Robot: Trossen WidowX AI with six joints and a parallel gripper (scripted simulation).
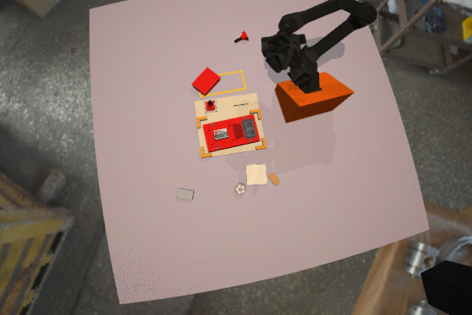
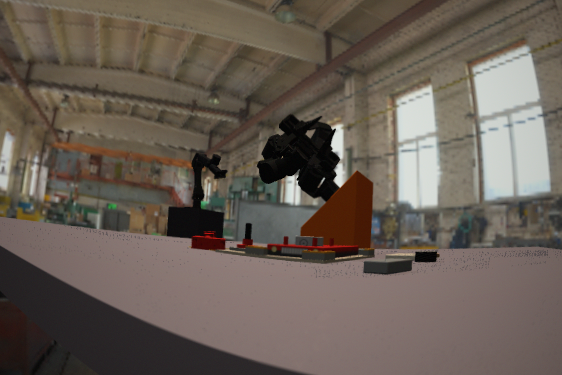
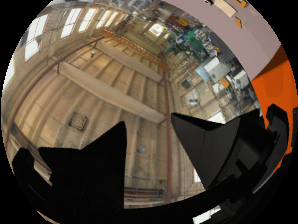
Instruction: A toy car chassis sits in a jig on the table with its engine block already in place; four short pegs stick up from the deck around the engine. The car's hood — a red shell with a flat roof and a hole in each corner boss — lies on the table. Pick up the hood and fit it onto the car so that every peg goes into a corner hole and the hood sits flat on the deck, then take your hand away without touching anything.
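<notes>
My gripper tip is 22 cm short of the red hood, 18 cm to the left of it and 32 cm above it. Round my gripper tip: grey engine block (22 cm ahead, 5 cm to the left, 31 cm below); beige square tile (13 cm ahead, 23 cm to the left, 33 cm below).
</notes>
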